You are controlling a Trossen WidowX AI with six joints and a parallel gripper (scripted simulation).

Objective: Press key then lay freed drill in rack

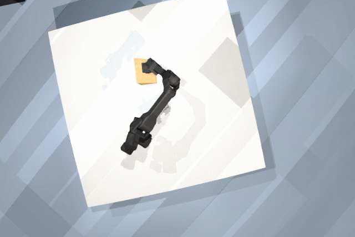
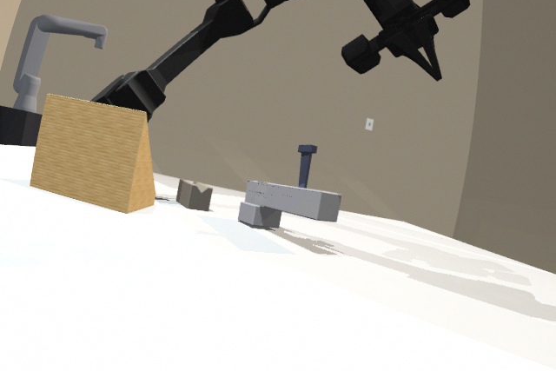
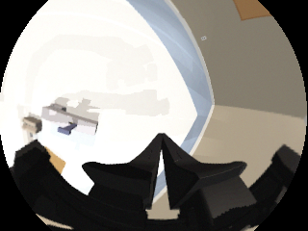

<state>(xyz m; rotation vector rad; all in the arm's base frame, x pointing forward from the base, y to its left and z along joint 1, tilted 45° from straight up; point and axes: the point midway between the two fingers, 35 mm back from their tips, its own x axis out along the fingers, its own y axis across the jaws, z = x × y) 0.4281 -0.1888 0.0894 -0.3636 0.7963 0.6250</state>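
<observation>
Right now my gripper tip is 140 mm past the key, 140 mm above it and 90 mm to the right of it. The rest, counted from my gripper tip: drill: 190 mm below, 160 mm behind, 130 mm to the left; then rack block: 310 mm behind, 220 mm to the left, 220 mm below; then grey housing: 200 mm below, 150 mm behind, 110 mm to the left.
</observation>
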